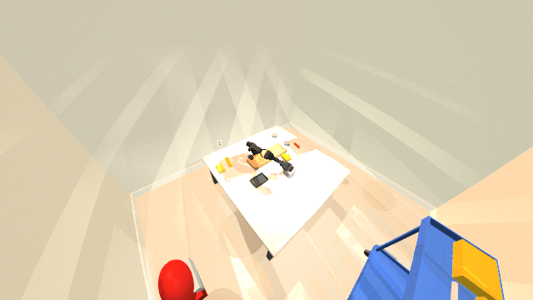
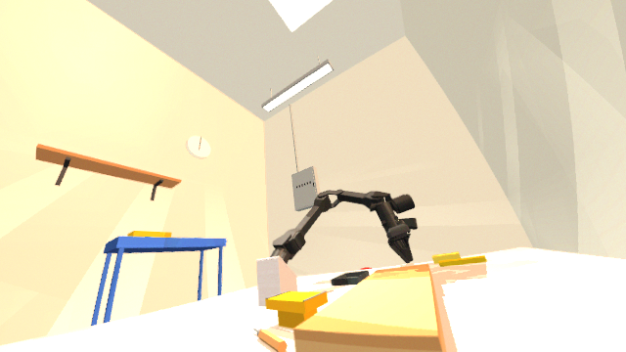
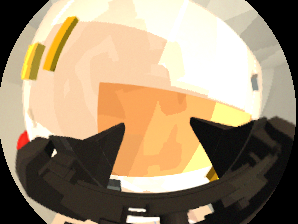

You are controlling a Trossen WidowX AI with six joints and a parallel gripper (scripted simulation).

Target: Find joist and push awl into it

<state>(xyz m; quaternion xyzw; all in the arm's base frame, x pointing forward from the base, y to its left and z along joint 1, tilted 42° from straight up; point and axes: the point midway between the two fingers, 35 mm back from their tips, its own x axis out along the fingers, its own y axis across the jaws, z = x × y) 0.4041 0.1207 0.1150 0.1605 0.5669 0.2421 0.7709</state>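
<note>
Now: gripper tip 310 mm to the left of the orange stud finder, 200 mm past it and 50 mm above it. Round my gripper tip: awl (390 mm to the right, 240 mm behind, 50 mm below); dark tray (260 mm behind, 150 mm to the left, 50 mm below).
</note>
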